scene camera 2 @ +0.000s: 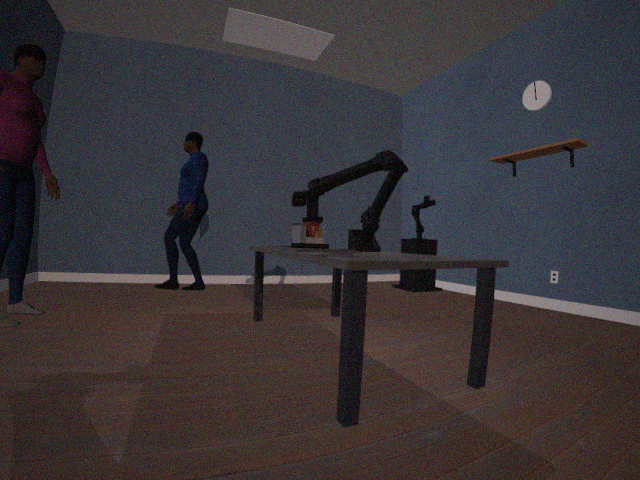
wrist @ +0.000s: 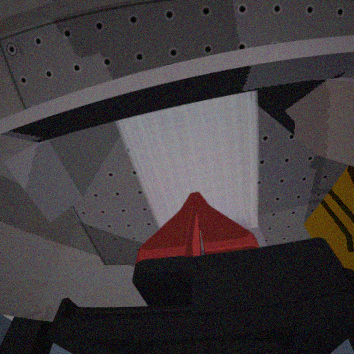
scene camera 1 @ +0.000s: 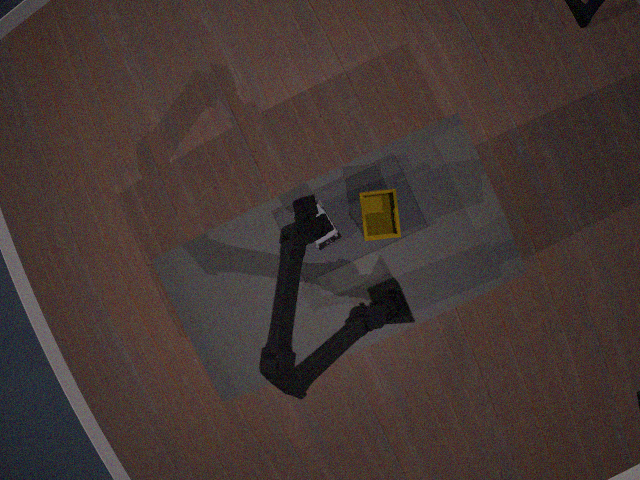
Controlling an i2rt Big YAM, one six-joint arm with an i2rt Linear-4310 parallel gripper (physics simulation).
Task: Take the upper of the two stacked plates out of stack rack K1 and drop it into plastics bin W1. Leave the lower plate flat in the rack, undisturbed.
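Frame: origin at the arm's base, x left, y back, z up, level; millimetres.
Where they show: gripper, fingertip midpoint: [scene camera 2: 312,237] [wrist: 195,198]; arm's base at its link origin: [scene camera 2: 364,238] [scene camera 1: 389,305].
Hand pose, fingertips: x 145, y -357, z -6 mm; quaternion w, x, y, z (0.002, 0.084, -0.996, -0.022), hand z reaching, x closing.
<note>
Things, the pixels of their centre, and the offset from my fingertips. Level surfaces: height alone.
- pale ribbed plate at the middle of its body: [wrist: 197,171] [scene camera 1: 317,223] dx -1, dy -20, dz -7 mm
- black stack rack at the middle of its body: [wrist: 200,191] [scene camera 1: 318,225] [scene camera 2: 309,235] dx -3, dy -13, dz +8 mm
- yellow plastics bin at the middle of its body: [scene camera 1: 378,215] [scene camera 2: 305,238] dx -222, dy +29, dz -2 mm
- perforated dark plate at the middle of its body: [wrist: 303,165] [scene camera 1: 349,219] [scene camera 2: 306,248] dx -119, dy +8, dz -58 mm
- grey table at its surface level: dz -69 mm
My gripper [wrist: 195,198] [scene camera 2: 312,229] is shut, its red fingertips together with nothing seen between them. It points down over a pale ribbed plate [wrist: 195,150] in the rack. Whether a second plate lies beneath cannot be told. The white and black stack rack [scene camera 1: 326,239] [scene camera 2: 297,235] [wrist: 165,74] stands around the fingers; in the overhead view the arm hides much of it. The yellow plastics bin [scene camera 1: 363,222] stands to the right of the rack in the overhead view, and its yellow side [wrist: 332,220] shows at the right of the wrist view.
The rack and bin stand on a perforated dark plate [scene camera 1: 413,217] [wrist: 170,30] on the grey table [scene camera 1: 201,320] [scene camera 2: 423,262]. The arm's base [scene camera 1: 392,302] [scene camera 2: 361,240] stands near the table edge. Two people [scene camera 2: 192,180] [scene camera 2: 20,139] stand in the room away from the table.
</note>
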